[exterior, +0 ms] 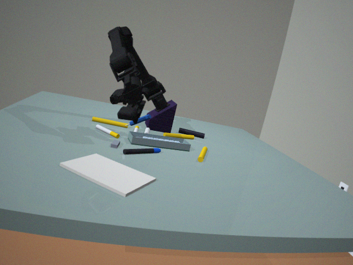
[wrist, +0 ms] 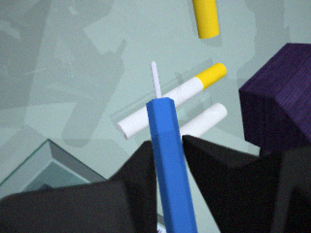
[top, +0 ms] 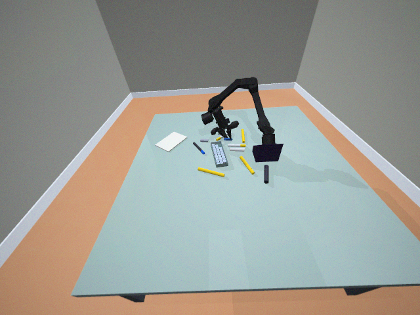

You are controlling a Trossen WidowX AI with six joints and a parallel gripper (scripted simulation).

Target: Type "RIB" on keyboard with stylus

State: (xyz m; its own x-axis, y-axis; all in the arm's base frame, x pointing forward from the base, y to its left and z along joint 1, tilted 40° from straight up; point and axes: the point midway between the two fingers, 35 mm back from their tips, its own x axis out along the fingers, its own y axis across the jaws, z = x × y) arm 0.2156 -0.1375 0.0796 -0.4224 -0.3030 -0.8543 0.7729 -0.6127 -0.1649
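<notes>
Now: gripper tip 3 cm past the stylus tip, 3 cm to the left of it and 3 cm above it. The rest, counted from my gripper tip: yellow stick 12 cm behind, 9 cm to the right, 5 cm below; blue stylus 1 cm behind, 1 cm to the right, 1 cm below; grey eraser 17 cm ahead, 8 cm to the right, 5 cm below.
</notes>
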